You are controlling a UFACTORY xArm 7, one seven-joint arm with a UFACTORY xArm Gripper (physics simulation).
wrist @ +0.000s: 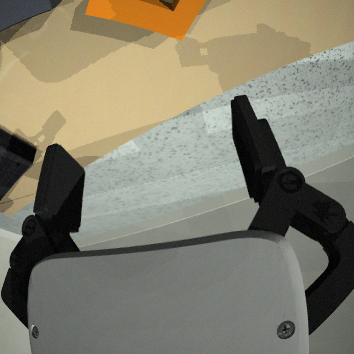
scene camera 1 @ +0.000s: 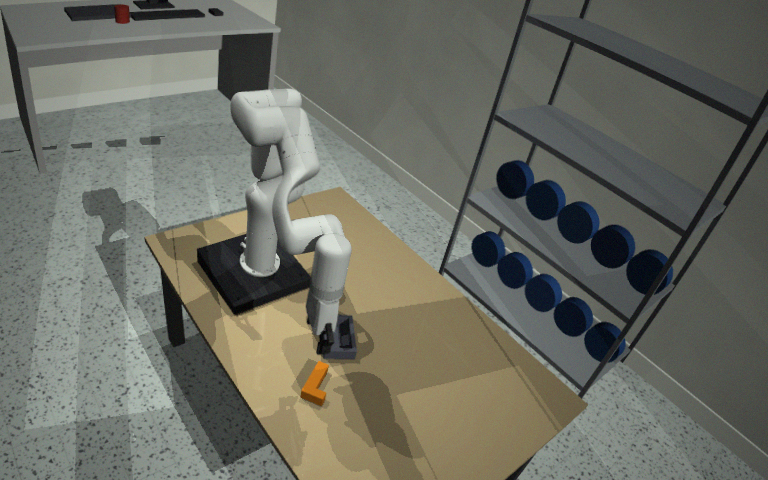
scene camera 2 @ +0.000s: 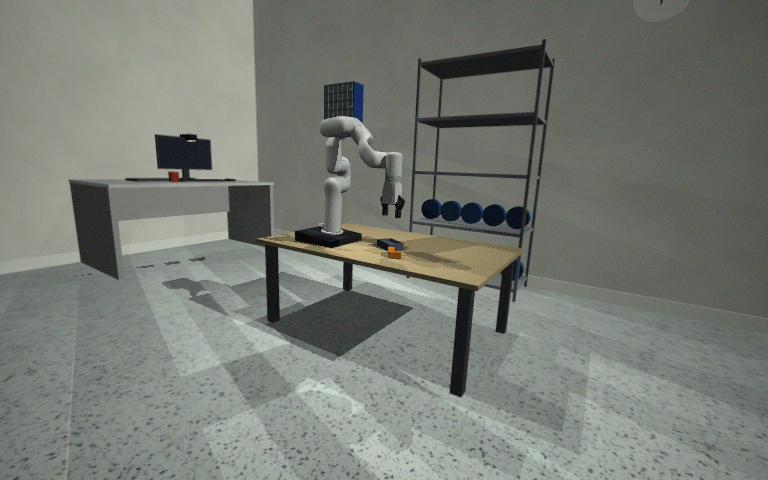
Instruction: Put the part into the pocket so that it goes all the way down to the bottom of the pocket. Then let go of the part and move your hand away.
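Pixels of known places: gripper, fingertip midpoint: (wrist: 144, 135) (scene camera 1: 317, 337) (scene camera 2: 391, 216); arm's base at its link origin: (scene camera 1: 259, 262) (scene camera 2: 332, 232).
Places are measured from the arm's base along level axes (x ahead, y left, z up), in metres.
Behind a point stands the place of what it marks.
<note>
The orange L-shaped part (scene camera 1: 313, 386) @(x 0.449, y -0.184, z -0.017 m) (scene camera 2: 394, 255) @(x 0.465, y -0.206, z -0.032 m) (wrist: 142, 19) @(x 0.428, y -0.168, z -0.017 m) lies flat on the table, beside the grey block with the pocket and apart from it. The grey pocket block (scene camera 1: 340, 354) @(x 0.414, y -0.047, z -0.026 m) (scene camera 2: 385, 245) @(x 0.357, y -0.058, z -0.025 m) (wrist: 20, 11) @(x 0.365, y -0.049, z -0.011 m) sits on the table between the part and the arm's base; the arm partly covers it in scene camera 1. Its pocket looks empty where it shows. My gripper (scene camera 1: 324, 341) @(x 0.428, y -0.171, z 0.144 m) (scene camera 2: 391, 214) @(x 0.428, y -0.171, z 0.144 m) (wrist: 144, 135) @(x 0.428, y -0.171, z 0.144 m) is open with nothing between the fingers. It hangs well above the table, over the area of the block and part. In the wrist view both are cut off at the top edge.
The arm stands on a black base plate (scene camera 1: 226, 285) @(x 0.019, y -0.142, z -0.006 m) (scene camera 2: 322, 237) @(x 0.024, y -0.136, z -0.007 m) (wrist: 11, 160) @(x 0.084, y -0.130, z -0.011 m) on the wooden table (scene camera 1: 430, 333) @(x 0.523, y 0.243, z -0.047 m) (scene camera 2: 447, 268) @(x 0.727, y -0.246, z -0.047 m). A metal shelf rack (scene camera 1: 651, 65) (scene camera 2: 487, 63) with blue discs stands beyond the table. A desk (scene camera 1: 141, 35) (scene camera 2: 169, 199) stands further back.
</note>
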